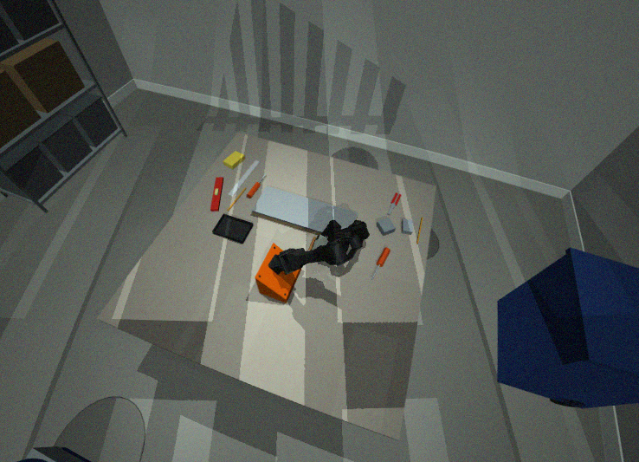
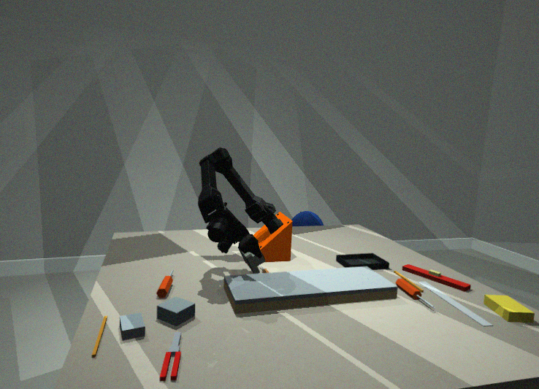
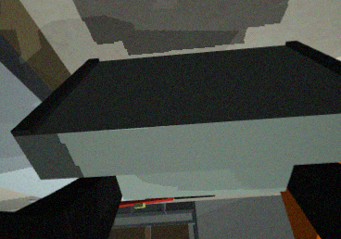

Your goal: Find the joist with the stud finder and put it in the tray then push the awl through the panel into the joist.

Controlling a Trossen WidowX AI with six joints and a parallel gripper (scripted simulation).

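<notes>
My gripper tip is 20 mm short of the stud finder and 10 mm above it. Also, from my gripper tip: awl (70 mm below, 30 mm to the left, 10 mm behind); ruler (580 mm to the left, 260 mm ahead, 80 mm below); black tray (430 mm to the left, 70 mm behind, 60 mm below).
</notes>
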